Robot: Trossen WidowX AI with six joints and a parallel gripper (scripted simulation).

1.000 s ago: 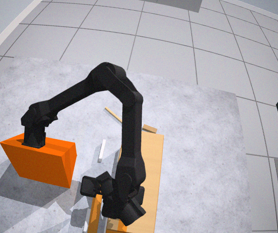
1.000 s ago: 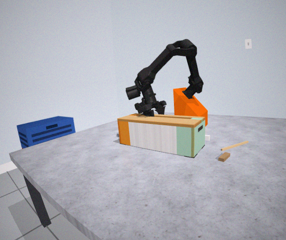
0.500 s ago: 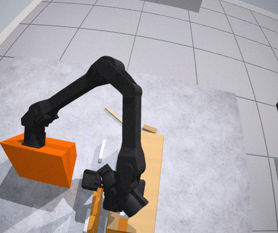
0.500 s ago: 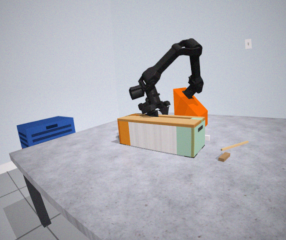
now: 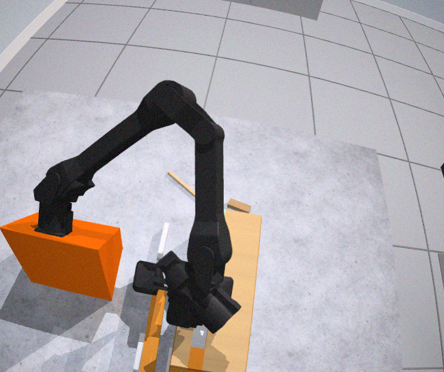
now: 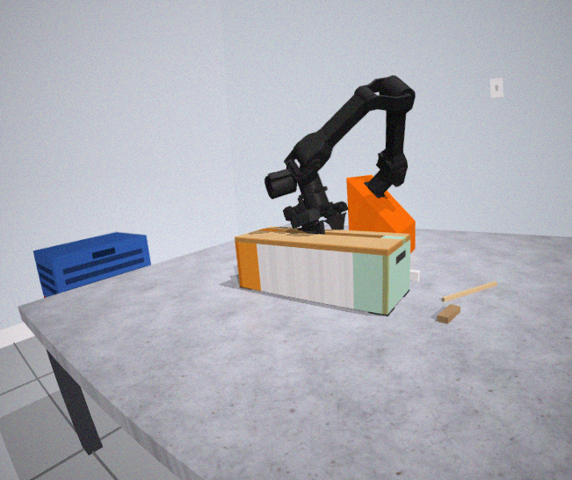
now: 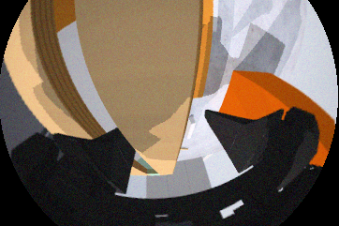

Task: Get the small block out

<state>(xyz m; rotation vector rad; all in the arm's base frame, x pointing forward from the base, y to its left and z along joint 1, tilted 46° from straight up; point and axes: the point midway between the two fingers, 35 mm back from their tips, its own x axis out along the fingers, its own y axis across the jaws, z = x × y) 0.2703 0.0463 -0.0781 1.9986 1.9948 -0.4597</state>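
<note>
Right now my gripper tip is 50 mm short of the blue block and 20 mm to the right of it. Round my gripper tip: tan box (40 mm ahead, 20 mm below); thin wooden stick (20 mm behind, 330 mm to the left, 80 mm below).
</note>
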